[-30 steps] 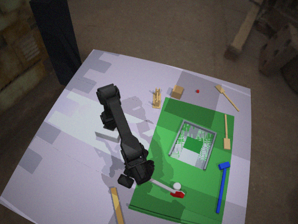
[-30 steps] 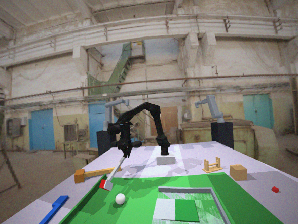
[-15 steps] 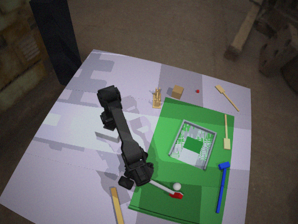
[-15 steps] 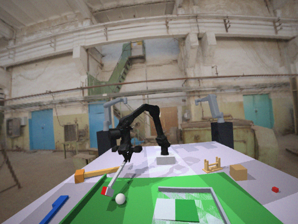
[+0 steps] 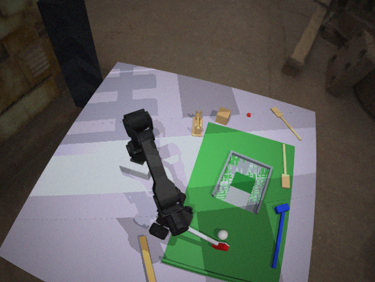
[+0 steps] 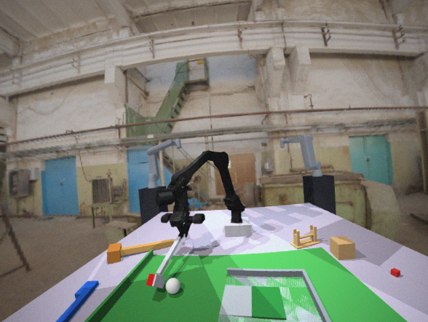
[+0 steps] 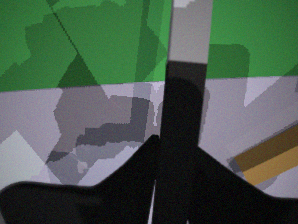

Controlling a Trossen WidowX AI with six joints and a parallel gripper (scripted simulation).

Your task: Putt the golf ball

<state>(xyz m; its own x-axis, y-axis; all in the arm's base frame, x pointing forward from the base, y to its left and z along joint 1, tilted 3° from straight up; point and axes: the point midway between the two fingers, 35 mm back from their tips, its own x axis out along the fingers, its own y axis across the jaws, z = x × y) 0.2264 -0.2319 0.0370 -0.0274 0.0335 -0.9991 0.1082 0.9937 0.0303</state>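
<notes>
The red putter lies 120 mm ahead of my gripper tip and 10 mm to the right of it. From my gripper tip the other things lie so: green mat 260 mm ahead, 220 mm to the left, 70 mm below; then blue putter 460 mm ahead, 100 mm to the left, 60 mm below; then white golf ball 220 mm ahead, 50 mm below, 30 mm to the left.
</notes>
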